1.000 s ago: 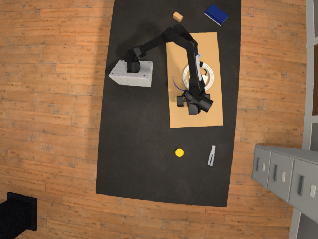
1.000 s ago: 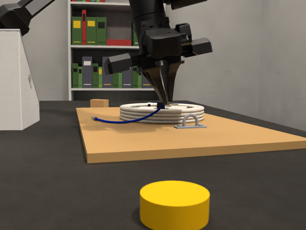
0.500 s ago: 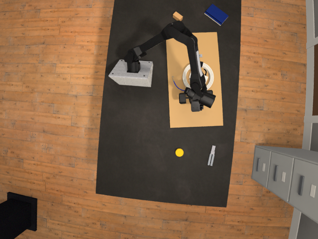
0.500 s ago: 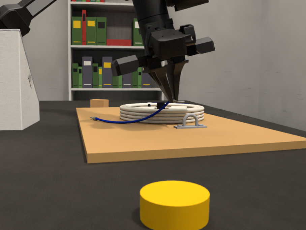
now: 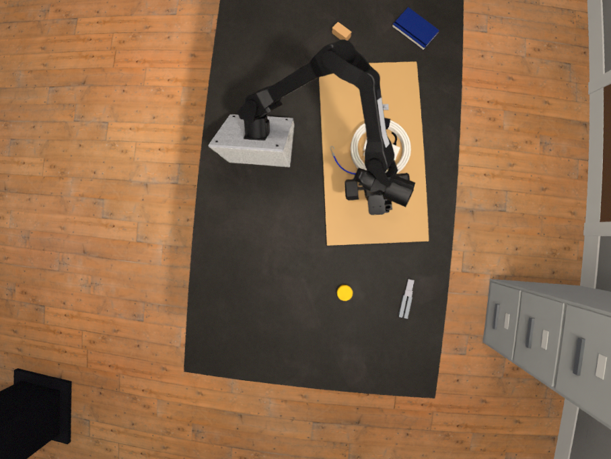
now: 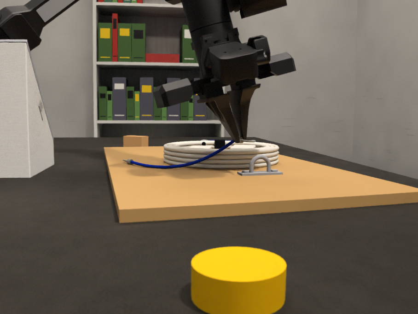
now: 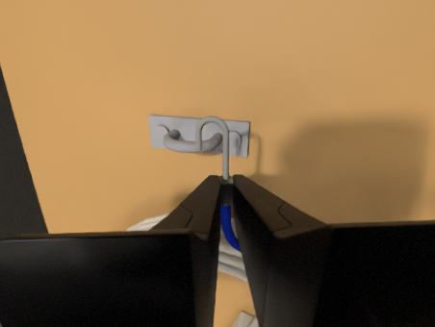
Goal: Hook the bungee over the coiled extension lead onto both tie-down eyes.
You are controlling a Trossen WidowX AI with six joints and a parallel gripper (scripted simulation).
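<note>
The tan board is 14 cm to the left of my hand, 8 cm below it and 2 cm behind it. The rest, counted from my hand: block: 55 cm to the left, 16 cm behind, 8 cm below; then yellow puck: 34 cm to the right, 8 cm below, 6 cm behind; then grey clip: 33 cm to the right, 15 cm ahead, 8 cm below.
</note>
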